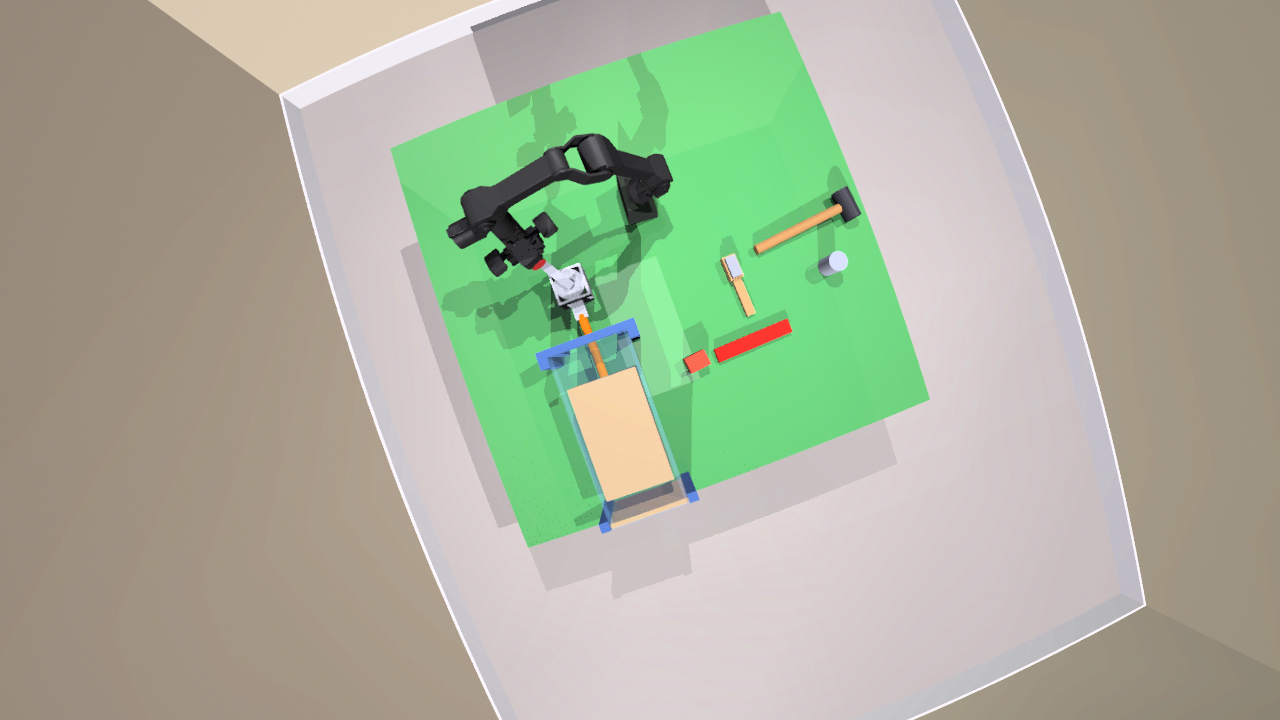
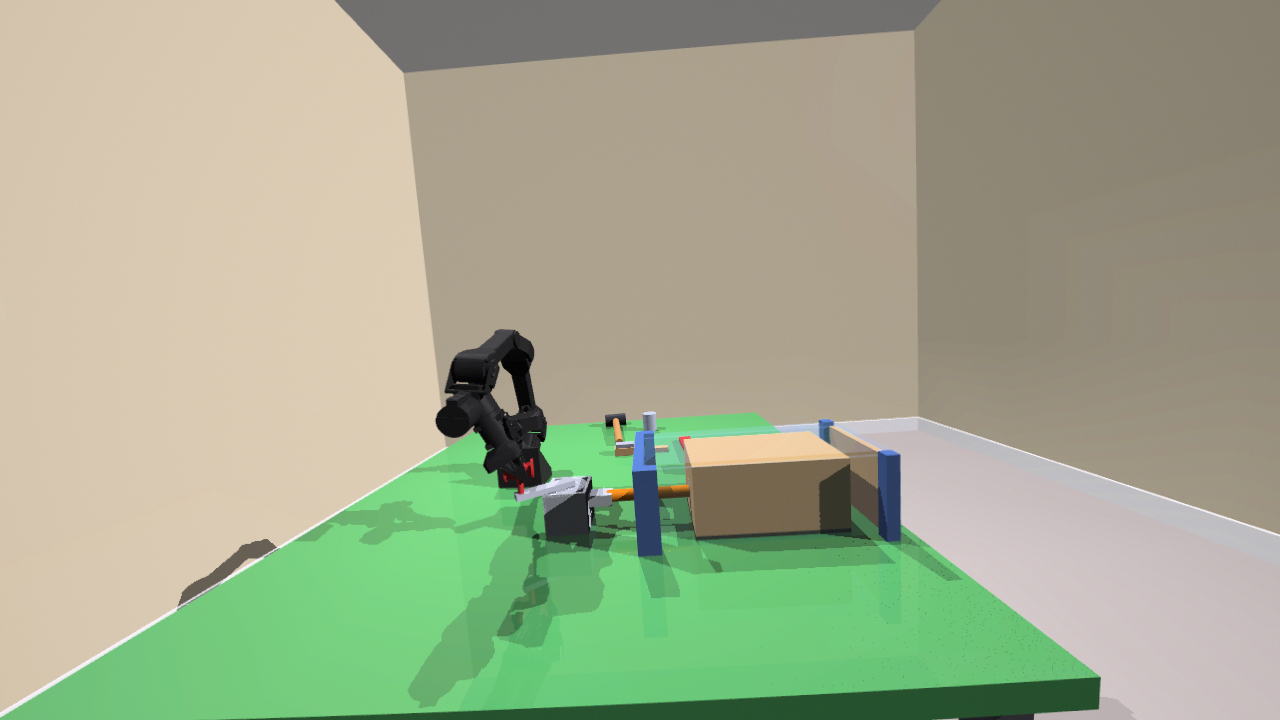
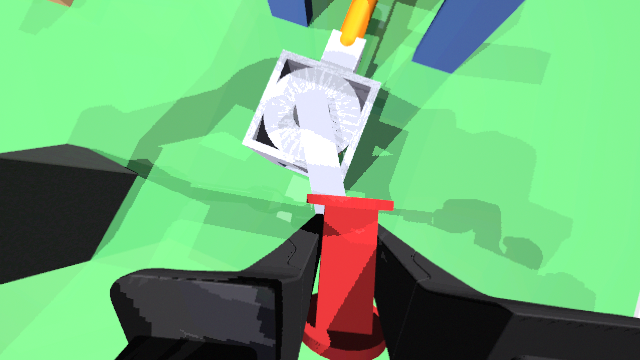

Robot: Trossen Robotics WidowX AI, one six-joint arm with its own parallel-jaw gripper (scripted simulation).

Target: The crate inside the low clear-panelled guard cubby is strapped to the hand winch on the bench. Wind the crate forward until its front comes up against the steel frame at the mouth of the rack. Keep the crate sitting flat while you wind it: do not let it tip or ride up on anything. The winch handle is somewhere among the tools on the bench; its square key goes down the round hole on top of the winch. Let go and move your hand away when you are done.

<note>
The pictures show: the gripper, a red grip, a brush, a red bar, a hammer, a winch and a blue steel frame.
The gripper also shows in image 1 and in image 3.
</note>
